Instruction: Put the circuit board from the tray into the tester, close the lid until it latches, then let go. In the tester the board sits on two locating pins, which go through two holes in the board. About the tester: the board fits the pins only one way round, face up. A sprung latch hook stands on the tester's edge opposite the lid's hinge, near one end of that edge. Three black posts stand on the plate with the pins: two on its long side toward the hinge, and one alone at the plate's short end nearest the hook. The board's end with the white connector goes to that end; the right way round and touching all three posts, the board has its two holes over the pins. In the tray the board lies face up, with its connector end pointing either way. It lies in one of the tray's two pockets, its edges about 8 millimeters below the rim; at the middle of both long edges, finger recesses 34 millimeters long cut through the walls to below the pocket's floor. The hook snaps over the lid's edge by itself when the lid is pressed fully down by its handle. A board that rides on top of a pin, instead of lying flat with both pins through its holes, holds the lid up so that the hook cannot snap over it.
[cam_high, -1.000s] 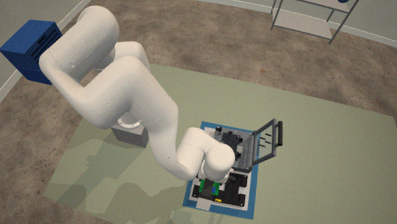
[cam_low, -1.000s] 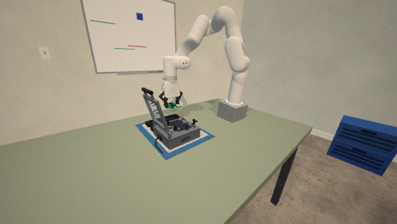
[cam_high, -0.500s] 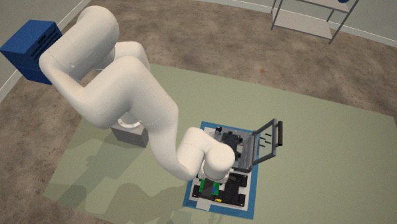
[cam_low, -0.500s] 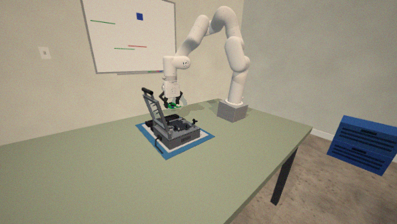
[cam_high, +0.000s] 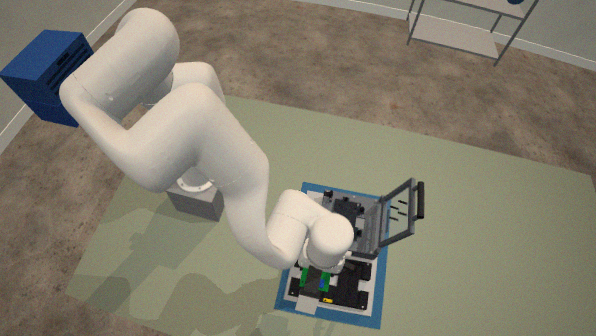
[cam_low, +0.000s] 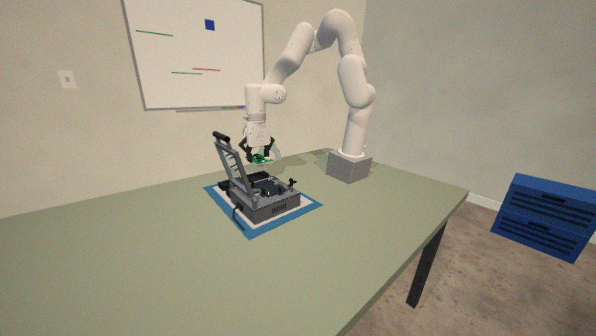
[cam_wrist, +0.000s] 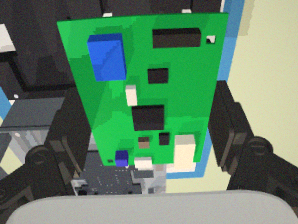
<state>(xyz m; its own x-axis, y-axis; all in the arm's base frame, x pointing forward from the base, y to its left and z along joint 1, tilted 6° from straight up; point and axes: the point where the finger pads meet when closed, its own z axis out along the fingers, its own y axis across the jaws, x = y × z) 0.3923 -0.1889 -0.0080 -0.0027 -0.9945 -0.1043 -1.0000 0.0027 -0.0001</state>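
My hand is 23 cm to the right of the latch hook and 4 cm above it. The rest, counted from my hand: tester lid: 18 cm ahead, 17 cm to the left, 6 cm above; green circuit board: right at my hand.
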